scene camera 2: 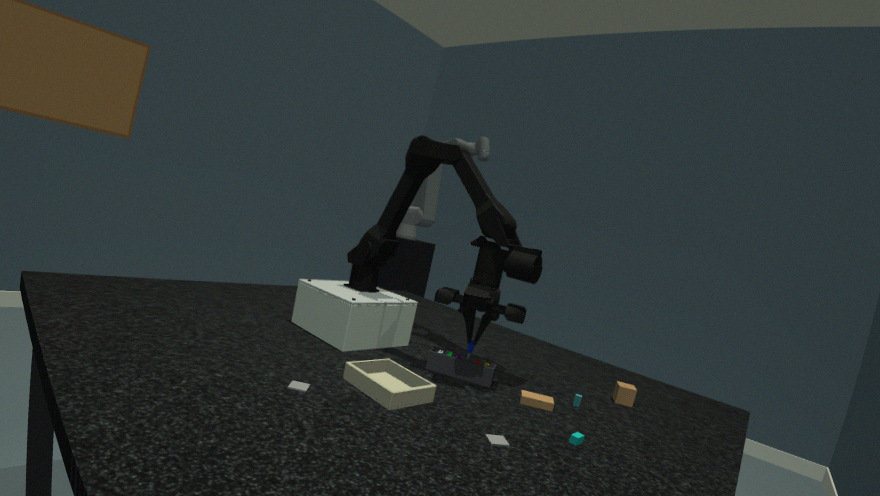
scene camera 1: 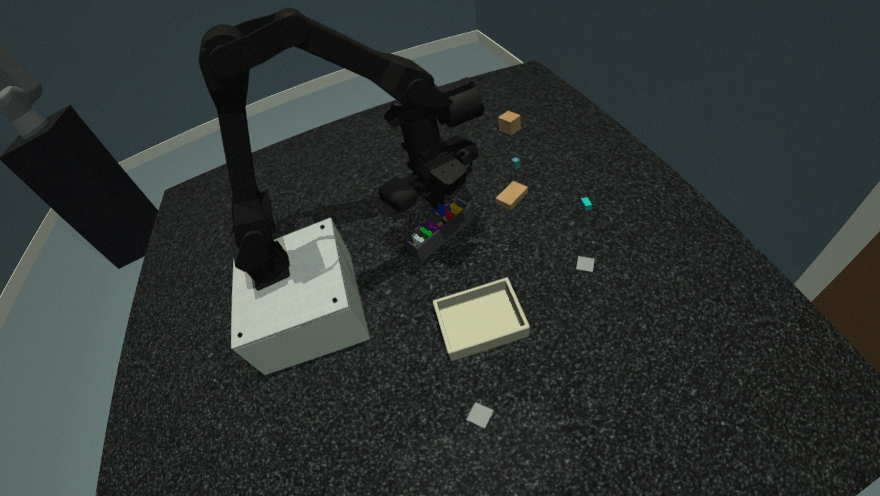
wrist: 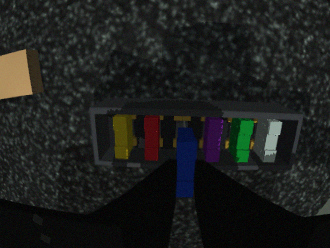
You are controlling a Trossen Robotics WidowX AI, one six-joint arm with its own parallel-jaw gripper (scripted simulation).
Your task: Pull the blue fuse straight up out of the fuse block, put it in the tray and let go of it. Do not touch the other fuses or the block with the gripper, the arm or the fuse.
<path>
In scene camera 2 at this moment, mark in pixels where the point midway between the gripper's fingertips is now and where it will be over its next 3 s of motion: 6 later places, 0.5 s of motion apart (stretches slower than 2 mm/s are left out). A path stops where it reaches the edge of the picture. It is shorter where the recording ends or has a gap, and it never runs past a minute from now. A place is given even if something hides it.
The gripper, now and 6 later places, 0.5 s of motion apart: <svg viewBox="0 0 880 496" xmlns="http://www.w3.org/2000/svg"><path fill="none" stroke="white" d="M471 344L473 335L458 337L426 339L398 340L396 352L394 359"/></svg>
</path>
